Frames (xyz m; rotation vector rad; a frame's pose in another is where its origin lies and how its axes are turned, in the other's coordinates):
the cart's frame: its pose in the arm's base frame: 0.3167 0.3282 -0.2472 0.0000 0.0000 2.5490
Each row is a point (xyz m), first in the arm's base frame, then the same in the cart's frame.
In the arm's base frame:
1: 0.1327 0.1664 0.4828
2: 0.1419 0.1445 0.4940
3: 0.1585 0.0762 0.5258
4: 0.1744 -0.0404 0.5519
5: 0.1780 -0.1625 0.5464
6: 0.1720 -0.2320 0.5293
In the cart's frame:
1: 0.0623 0.2370 0.7300
2: 0.0424 0.2500 0.7412
3: -0.0095 0.2974 0.7730
4: -0.0878 0.3852 0.7991
5: -0.1590 0.4845 0.7936
6: -0.1929 0.5455 0.7765

